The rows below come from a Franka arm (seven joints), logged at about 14 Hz.
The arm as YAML. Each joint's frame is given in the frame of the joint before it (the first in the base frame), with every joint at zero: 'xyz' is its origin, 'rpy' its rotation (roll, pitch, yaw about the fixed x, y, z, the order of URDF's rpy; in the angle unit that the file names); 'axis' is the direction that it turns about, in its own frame. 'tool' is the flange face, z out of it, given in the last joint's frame.
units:
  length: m
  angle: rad
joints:
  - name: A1
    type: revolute
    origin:
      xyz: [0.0, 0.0, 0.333]
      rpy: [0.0, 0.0, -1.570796]
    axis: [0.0, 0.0, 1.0]
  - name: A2
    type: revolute
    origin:
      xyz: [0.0, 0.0, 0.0]
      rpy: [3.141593, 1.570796, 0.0]
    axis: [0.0, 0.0, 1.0]
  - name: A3
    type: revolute
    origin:
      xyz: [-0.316, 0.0, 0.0]
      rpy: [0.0, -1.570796, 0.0]
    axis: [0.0, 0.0, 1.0]
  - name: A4
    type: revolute
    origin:
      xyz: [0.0, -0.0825, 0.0]
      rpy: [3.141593, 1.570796, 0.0]
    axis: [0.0, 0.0, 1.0]
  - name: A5
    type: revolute
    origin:
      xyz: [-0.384, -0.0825, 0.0]
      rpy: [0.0, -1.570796, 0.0]
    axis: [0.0, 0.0, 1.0]
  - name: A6
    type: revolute
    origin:
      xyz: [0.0, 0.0, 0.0]
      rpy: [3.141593, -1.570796, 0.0]
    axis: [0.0, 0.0, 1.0]
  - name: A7
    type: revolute
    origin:
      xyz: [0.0, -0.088, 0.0]
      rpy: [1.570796, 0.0, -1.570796]
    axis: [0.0, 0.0, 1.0]
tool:
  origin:
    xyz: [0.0, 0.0, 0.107]
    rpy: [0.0, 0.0, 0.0]
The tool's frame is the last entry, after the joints.
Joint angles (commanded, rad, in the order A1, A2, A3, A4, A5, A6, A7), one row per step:
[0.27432, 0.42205, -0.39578, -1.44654, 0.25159, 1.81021, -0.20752]
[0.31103, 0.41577, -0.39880, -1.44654, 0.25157, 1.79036, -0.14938]
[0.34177, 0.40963, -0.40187, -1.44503, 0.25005, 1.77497, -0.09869]
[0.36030, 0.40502, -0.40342, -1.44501, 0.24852, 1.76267, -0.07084]
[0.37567, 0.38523, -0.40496, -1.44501, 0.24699, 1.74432, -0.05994]
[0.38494, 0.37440, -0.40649, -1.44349, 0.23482, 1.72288, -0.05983]
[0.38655, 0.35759, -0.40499, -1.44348, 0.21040, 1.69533, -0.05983]
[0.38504, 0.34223, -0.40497, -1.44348, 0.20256, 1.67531, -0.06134]
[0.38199, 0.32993, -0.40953, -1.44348, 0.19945, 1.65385, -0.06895]
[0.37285, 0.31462, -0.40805, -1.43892, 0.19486, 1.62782, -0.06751]
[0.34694, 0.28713, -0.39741, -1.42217, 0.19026, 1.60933, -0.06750]
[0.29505, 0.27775, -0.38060, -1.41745, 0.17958, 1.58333, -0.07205]
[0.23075, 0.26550, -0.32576, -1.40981, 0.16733, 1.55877, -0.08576]
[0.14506, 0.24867, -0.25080, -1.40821, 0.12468, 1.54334, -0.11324]
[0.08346, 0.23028, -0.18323, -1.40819, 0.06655, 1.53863, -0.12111]
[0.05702, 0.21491, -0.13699, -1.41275, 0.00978, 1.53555, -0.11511]
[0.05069, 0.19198, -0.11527, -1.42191, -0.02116, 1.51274, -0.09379]
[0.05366, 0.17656, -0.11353, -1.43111, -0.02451, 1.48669, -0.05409]
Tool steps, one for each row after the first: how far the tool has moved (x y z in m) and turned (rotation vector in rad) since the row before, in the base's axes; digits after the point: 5 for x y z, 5 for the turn. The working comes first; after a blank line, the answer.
Tool pose at each row, in the base's axes (x y z in m, rotation vector in rad; the steps are taken from these numbers as rounded here):
[0.67581, -0.01960, 0.45911, -3.05292, -0.08010, 0.01675]
[0.67312, 0.00366, 0.46173, -3.05067, -0.04487, 0.04317]
[0.67045, 0.02258, 0.46534, -3.05107, -0.01260, 0.06041]
[0.66799, 0.03397, 0.46739, -3.05123, 0.00212, 0.07540]
[0.66280, 0.04246, 0.47857, -3.04557, -0.00582, 0.07659]
[0.65865, 0.04641, 0.48438, -3.05257, -0.02396, 0.09289]
[0.65292, 0.04534, 0.49241, -3.06784, -0.03809, 0.11367]
[0.64836, 0.04286, 0.50029, -3.06852, -0.04212, 0.12280]
[0.64416, 0.03747, 0.50646, -3.06621, -0.04509, 0.13659]
[0.63936, 0.03150, 0.51578, -3.06290, -0.03552, 0.14774]
[0.63428, 0.01965, 0.53812, -3.05565, -0.01932, 0.11192]
[0.63032, -0.00501, 0.54295, -3.05490, 0.02370, 0.13163]
[0.62612, -0.01652, 0.54936, -3.04647, 0.01453, 0.14497]
[0.62081, -0.03383, 0.55612, -3.06344, -0.01299, 0.15094]
[0.61603, -0.04168, 0.56497, -3.10285, -0.03571, 0.14405]
[0.61219, -0.03911, 0.57111, 3.12719, 0.05761, -0.14332]
[0.60393, -0.03475, 0.57876, 3.10197, 0.04659, -0.15987]
[0.59679, -0.03256, 0.58175, 3.09821, -0.00901, -0.18949]

[-0.00269, 0.02326, 0.00262, 0.00212, 0.01836, -0.02226]
[-0.00267, 0.01892, 0.00361, -0.00085, 0.01222, -0.02059]
[-0.00246, 0.01139, 0.00205, -0.00069, 0.01023, -0.00917]
[-0.00519, 0.00849, 0.01118, 0.00575, 0.00063, 0.00510]
[-0.00415, 0.00395, 0.00581, -0.00724, 0.00996, 0.01253]
[-0.00573, -0.00107, 0.00803, -0.01590, 0.01268, 0.01018]
[-0.00456, -0.00248, 0.00788, -0.00105, 0.00581, 0.00286]
[-0.00420, -0.00539, 0.00617, 0.00165, 0.00898, 0.00220]
[-0.00480, -0.00597, 0.00932, 0.00254, 0.00762, -0.00606]
[-0.00508, -0.01185, 0.02234, 0.00862, -0.02264, -0.01181]
[-0.00396, -0.02466, 0.00483, -0.00115, 0.01406, -0.02752]
[-0.00420, -0.01151, 0.00641, 0.00821, 0.00865, 0.00599]
[-0.00531, -0.01731, 0.00676, -0.01634, 0.00261, 0.01892]
[-0.00478, -0.00785, 0.00885, -0.03843, -0.00638, 0.01621]
[-0.00384, 0.00257, 0.00614, -0.04508, -0.00196, 0.01590]
[-0.00826, 0.00436, 0.00765, -0.02506, 0.01090, -0.00572]
[-0.00714, 0.00219, 0.00299, -0.00457, 0.01851, -0.03594]

